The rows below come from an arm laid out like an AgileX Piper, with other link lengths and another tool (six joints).
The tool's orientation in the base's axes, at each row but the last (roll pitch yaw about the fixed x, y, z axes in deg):
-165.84 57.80 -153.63
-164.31 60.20 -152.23
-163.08 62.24 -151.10
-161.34 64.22 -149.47
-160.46 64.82 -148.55
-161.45 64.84 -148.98
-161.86 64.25 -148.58
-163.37 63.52 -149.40
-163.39 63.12 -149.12
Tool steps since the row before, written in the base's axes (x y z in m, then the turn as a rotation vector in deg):
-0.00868 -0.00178 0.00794 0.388 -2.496 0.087
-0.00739 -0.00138 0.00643 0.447 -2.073 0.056
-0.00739 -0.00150 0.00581 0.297 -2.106 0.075
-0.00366 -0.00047 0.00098 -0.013 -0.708 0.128
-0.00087 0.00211 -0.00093 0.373 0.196 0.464
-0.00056 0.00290 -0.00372 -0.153 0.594 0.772
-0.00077 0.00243 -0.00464 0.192 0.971 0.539
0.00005 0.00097 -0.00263 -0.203 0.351 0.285
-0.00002 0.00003 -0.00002 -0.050 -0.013 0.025
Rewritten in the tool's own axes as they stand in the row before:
-0.00215 -0.00062 -0.01168 0.332 -2.504 -0.080
-0.00201 -0.00041 -0.00968 0.235 -2.108 0.049
-0.00179 -0.00048 -0.00934 0.287 -2.107 -0.097
0.00059 0.00026 -0.00376 0.046 -0.696 -0.176
0.00069 0.00237 -0.00008 -0.599 0.035 0.182
0.00294 0.00343 0.00149 -0.773 0.503 -0.348
0.00391 0.00315 0.00167 -0.777 0.807 0.124
0.00211 0.00125 0.00135 -0.257 0.353 -0.234
0.00002 0.00004 0.00000 0.000 -0.002 -0.057

